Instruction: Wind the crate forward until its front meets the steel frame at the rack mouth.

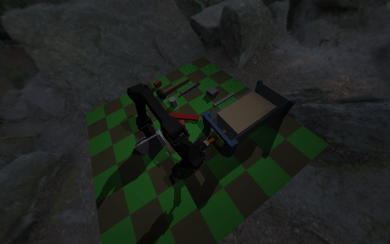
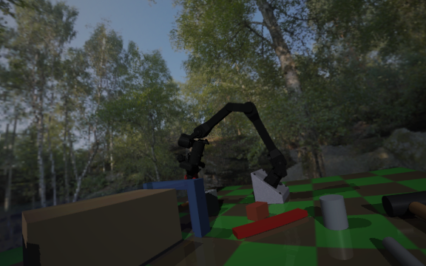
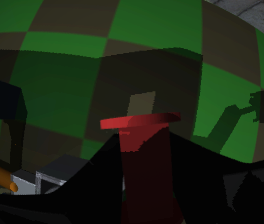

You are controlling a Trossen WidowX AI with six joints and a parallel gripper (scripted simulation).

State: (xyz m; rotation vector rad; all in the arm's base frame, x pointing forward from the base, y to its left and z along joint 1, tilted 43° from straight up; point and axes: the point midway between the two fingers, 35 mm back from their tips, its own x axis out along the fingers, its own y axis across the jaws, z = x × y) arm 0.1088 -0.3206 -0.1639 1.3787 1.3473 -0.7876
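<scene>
My gripper tip is now 50 mm to the right of the winch handle, 30 mm above it and 20 mm short of it. From my gripper tip the other things lie so: winch 100 mm below, 90 mm to the left, 30 mm ahead; then blue steel frame 210 mm ahead, 90 mm to the left, 20 mm below; then red grip 20 mm to the left.
</scene>
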